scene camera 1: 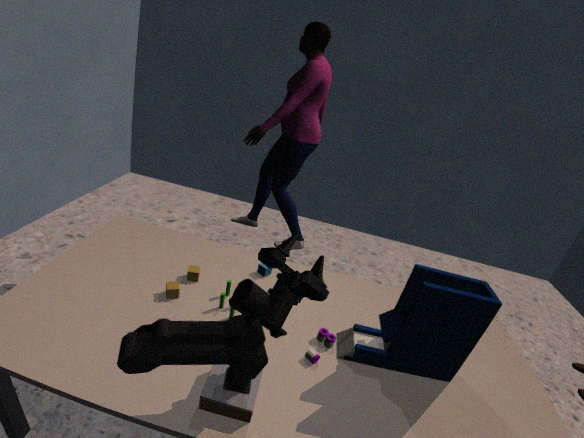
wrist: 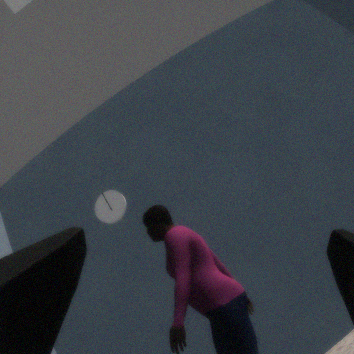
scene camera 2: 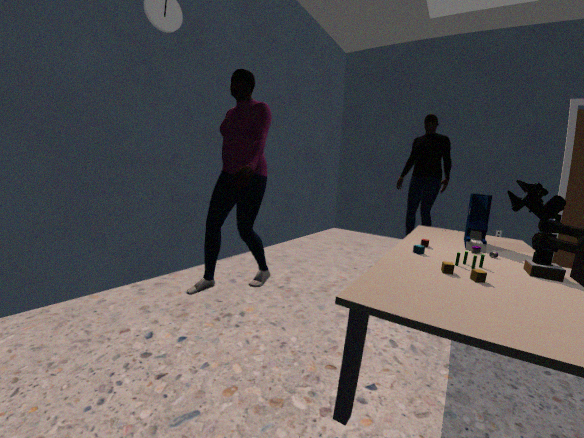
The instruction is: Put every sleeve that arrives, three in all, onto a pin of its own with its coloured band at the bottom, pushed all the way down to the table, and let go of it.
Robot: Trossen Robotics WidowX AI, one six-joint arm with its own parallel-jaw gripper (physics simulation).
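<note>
Two grey sleeves (scene camera 1: 322, 336) (scene camera 1: 329, 342) stand upright side by side in front of the blue chute, purple bands at the top. A third grey sleeve (scene camera 1: 311, 355) (scene camera 2: 494, 255) lies on its side near them, its purple end toward the lower right in scene camera 1. Several thin green pins (scene camera 1: 228, 288) (scene camera 1: 222, 300) (scene camera 2: 457, 259) (scene camera 2: 482, 261) stand on the table left of the sleeves in scene camera 1, with no sleeve on those visible; the arm partly hides the group there. My gripper (scene camera 1: 308, 248) (scene camera 2: 513, 186) (wrist: 211, 243) is open and empty, raised high above the table and pointing away from it.
The tall blue chute (scene camera 1: 425, 330) (scene camera 2: 478, 212) stands beyond the sleeves. Two yellow blocks (scene camera 1: 193, 273) (scene camera 1: 172, 290) (scene camera 2: 447, 267) (scene camera 2: 478, 275) lie near the pins. A teal block (scene camera 1: 264, 270) (scene camera 2: 419, 249) and a red block (scene camera 2: 424, 243) lie farther back. Two people stand beyond the table.
</note>
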